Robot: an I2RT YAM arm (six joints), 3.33 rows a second.
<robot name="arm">
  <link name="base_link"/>
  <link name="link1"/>
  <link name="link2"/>
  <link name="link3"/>
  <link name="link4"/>
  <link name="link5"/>
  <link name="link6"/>
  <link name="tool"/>
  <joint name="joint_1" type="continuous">
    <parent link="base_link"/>
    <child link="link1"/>
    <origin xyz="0 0 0.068"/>
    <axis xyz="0 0 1"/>
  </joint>
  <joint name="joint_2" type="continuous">
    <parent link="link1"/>
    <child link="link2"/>
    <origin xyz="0.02 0.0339 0.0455" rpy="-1.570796 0 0"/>
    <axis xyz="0 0 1"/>
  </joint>
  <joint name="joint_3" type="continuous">
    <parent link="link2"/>
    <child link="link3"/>
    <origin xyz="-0.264 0 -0.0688" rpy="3.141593 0 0"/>
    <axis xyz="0 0 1"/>
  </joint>
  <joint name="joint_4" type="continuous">
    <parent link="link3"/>
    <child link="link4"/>
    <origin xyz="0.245 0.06 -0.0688"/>
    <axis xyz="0 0 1"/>
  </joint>
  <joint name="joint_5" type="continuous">
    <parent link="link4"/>
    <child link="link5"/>
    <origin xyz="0.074 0.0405 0.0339" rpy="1.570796 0 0"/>
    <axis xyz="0 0 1"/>
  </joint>
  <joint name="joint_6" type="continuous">
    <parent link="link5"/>
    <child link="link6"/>
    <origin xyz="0.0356 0 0.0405" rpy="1.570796 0 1.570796"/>
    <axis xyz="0 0 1"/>
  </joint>
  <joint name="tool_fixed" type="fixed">
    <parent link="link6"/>
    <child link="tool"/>
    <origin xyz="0 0 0" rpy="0 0 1.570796"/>
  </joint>
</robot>
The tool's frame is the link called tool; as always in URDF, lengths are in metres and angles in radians. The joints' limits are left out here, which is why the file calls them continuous.
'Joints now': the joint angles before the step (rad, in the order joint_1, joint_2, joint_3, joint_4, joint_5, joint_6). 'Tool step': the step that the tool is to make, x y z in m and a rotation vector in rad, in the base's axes. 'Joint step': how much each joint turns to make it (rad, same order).
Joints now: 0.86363, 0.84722, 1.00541, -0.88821, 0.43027, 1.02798
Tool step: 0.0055, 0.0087, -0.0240, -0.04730, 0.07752, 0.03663
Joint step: -0.00020, 0.03700, -0.06201, 0.01504, -0.04604, -0.00598
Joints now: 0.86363, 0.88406, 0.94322, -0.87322, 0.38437, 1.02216
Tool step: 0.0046, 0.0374, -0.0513, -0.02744, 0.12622, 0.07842
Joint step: 0.09592, 0.13956, -0.11697, 0.13262, -0.05260, 0.07091
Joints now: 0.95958, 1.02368, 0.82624, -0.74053, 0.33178, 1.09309
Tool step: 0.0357, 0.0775, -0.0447, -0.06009, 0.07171, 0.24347
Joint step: 0.03699, 0.38909, 0.08527, 0.25526, -0.13956, -0.15992
